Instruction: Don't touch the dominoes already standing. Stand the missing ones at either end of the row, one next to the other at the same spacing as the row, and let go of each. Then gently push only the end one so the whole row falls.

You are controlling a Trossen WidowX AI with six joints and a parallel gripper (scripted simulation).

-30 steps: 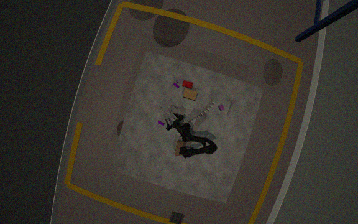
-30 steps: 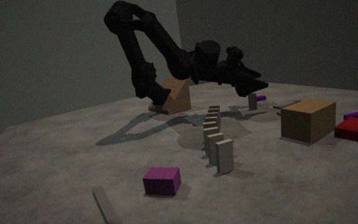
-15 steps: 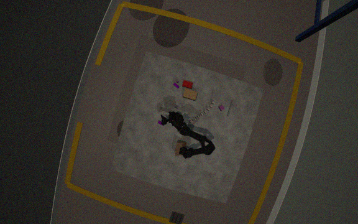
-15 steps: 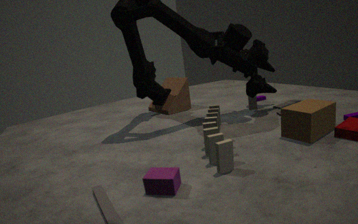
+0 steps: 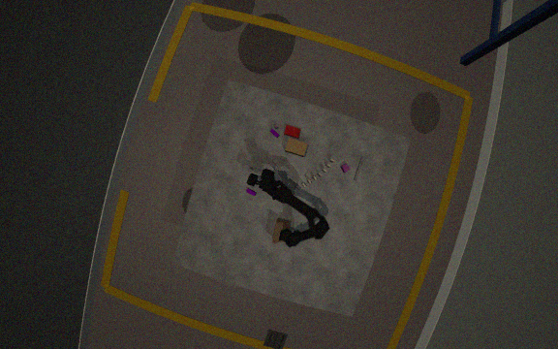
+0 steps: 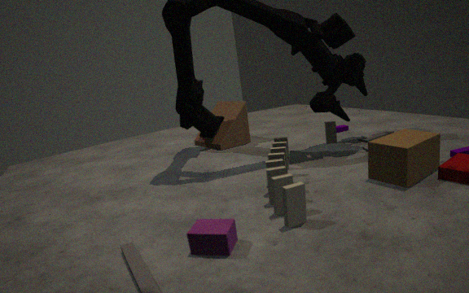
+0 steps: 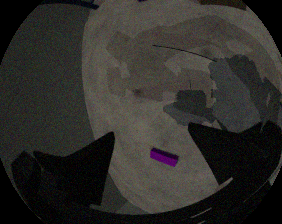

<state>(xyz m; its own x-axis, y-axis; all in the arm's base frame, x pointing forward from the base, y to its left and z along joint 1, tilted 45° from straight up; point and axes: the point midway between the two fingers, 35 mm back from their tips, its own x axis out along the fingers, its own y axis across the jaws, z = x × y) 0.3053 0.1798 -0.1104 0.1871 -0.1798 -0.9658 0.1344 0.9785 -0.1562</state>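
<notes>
Right now my gripper tip is 100 mm past the small purple bar, 30 mm to the right of it and 70 mm above it. Also, from my gripper tip: red block (330 mm ahead, 150 mm to the right, 60 mm below); then magenta cube (170 mm ahead, 530 mm to the right, 60 mm below); then tan box (230 mm ahead, 200 mm to the right, 40 mm below).
</notes>
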